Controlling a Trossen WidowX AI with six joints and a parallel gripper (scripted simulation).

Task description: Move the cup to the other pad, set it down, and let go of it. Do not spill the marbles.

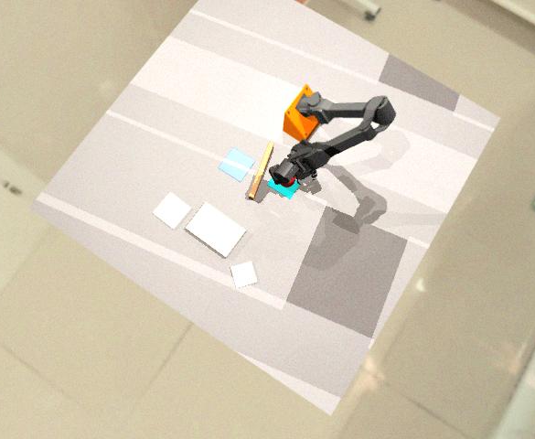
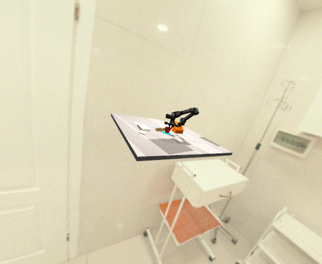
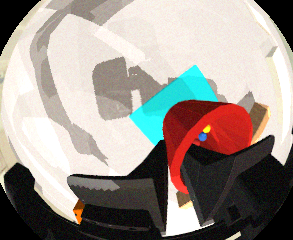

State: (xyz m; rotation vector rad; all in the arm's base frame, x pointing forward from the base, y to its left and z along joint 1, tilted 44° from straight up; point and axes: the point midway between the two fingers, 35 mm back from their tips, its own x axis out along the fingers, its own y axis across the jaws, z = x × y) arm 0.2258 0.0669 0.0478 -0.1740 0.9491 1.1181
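Right now my gripper tip is 2 cm to the left of the red cup and 2 cm short of it. The rest, counted from my gripper tip: pale blue pad: 21 cm to the right, 6 cm ahead, 5 cm below; then wooden bar: 11 cm to the right, 4 cm below, 4 cm ahead; then cyan pad: 5 cm below, 3 cm ahead, 2 cm to the right.
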